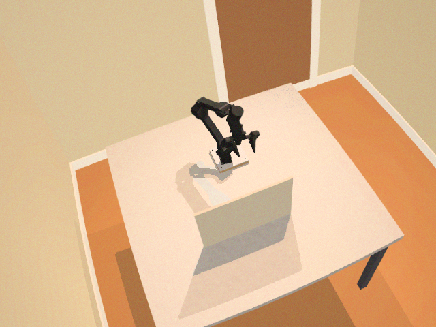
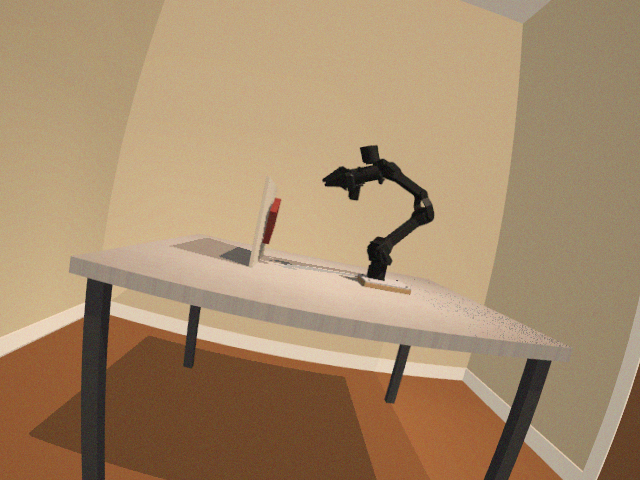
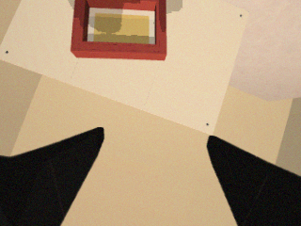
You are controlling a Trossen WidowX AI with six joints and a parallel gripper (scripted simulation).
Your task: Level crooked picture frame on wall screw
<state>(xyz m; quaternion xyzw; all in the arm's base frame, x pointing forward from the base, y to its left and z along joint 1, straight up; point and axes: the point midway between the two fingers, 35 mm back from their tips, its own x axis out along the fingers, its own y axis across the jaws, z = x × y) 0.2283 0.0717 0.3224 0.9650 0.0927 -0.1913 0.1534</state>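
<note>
The red picture frame is 180 mm ahead of my gripper tip, 170 mm below it and 80 mm to the right of it. The rest, counted from my gripper tip: wall panel: 190 mm ahead, 180 mm below, 70 mm to the right.
</note>
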